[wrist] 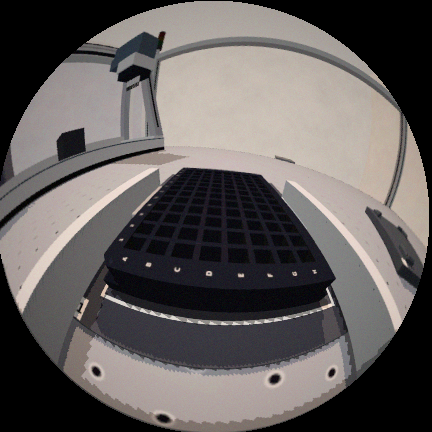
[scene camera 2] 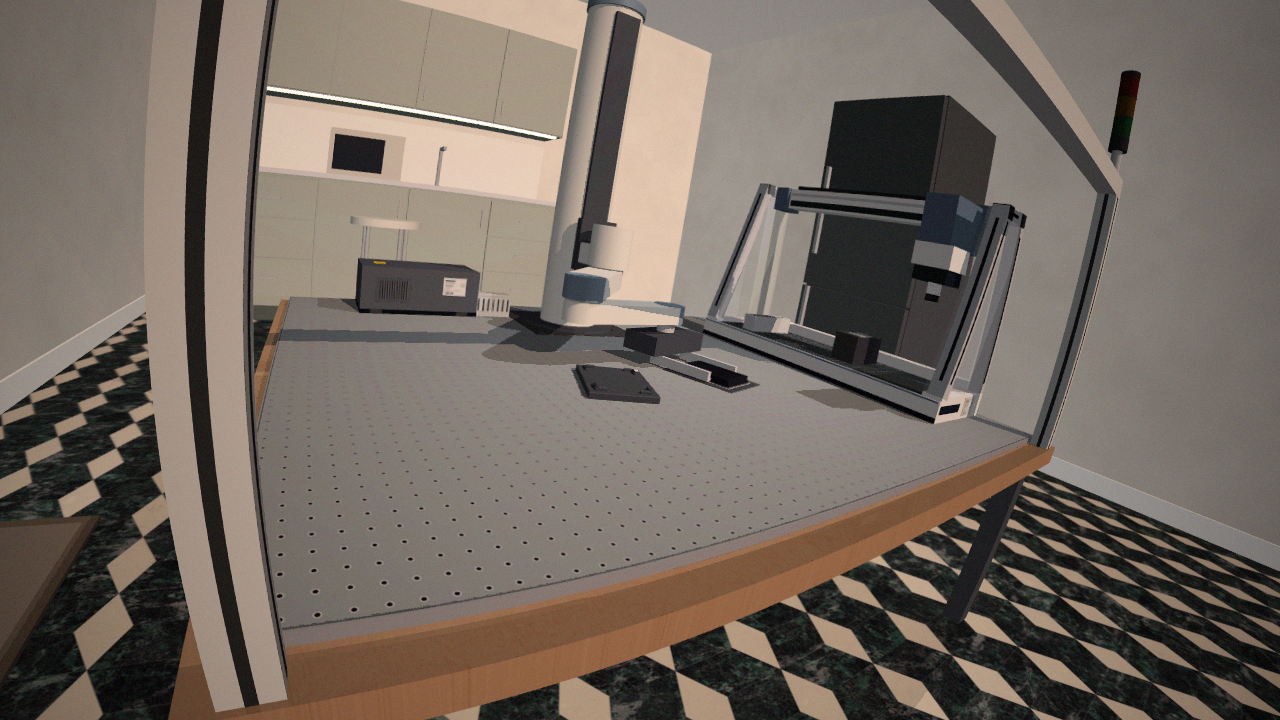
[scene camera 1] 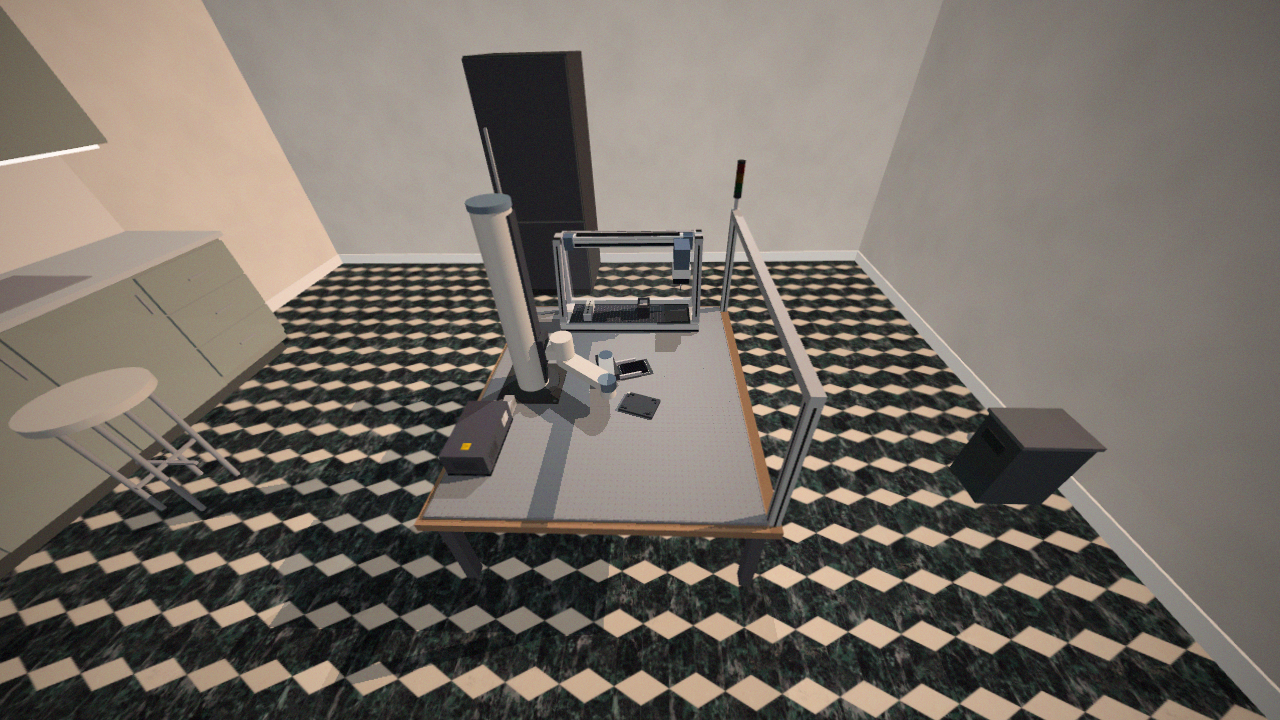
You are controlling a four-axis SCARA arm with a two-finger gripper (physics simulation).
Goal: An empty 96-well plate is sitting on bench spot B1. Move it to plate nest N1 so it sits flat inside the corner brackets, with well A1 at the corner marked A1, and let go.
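Frame: origin at the arm's base, x ahead, y left, z up, level; metres.
Seen in the pictures: gripper, fingertip midpoint: (wrist: 222, 182) (scene camera 2: 722, 373) (scene camera 1: 638, 366); arm's base, link origin: (scene camera 2: 566, 327) (scene camera 1: 534, 384).
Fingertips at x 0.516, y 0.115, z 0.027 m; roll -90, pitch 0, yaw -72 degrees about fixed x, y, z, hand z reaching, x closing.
Note:
Pixels of each thing's middle, then the offset from my fingertips to it. "spot": a spot on its surface instead.
- black 96-well plate, body centre: (wrist: 221, 202) (scene camera 2: 712, 373) (scene camera 1: 633, 367) dx -0.023, dy -0.007, dz -0.005 m
- bench spot B1, surface spot: (wrist: 215, 340) spot: dx -0.094, dy -0.029, dz -0.012 m
- Plate nest N1, body centre: (scene camera 2: 615, 381) (wrist: 401, 243) (scene camera 1: 639, 404) dx +0.017, dy -0.272, dz -0.005 m
- dark box, surface spot: (scene camera 2: 416, 286) spot: dx -0.551, dy -0.528, dz +0.057 m
The black 96-well plate (scene camera 1: 634, 368) (scene camera 2: 726, 376) (wrist: 220, 272) lies flat on bench spot B1 (wrist: 215, 340), whose white outline shows along the plate's near edge. In the wrist view row letters A to H run left to right along that edge, with well A1 at the near left. The spot's corner label is mostly hidden by the left finger. My gripper (scene camera 1: 637, 366) (scene camera 2: 722, 370) (wrist: 222, 182) is shut on the plate, one finger along each long side; the pads are hidden. Plate nest N1 (scene camera 1: 640, 405) (scene camera 2: 617, 383) (wrist: 392, 240), a dark slab with corner brackets, holds no plate. Its A1 mark is unreadable.
A gantry machine (scene camera 1: 628, 239) (scene camera 2: 952, 223) (wrist: 135, 55) stands at the back of the bench. A dark box (scene camera 1: 478, 438) (scene camera 2: 416, 286) sits beside the arm column (scene camera 1: 510, 295) (scene camera 2: 590, 170). A metal frame (scene camera 1: 778, 304) (scene camera 2: 1029, 107) runs along one bench side.

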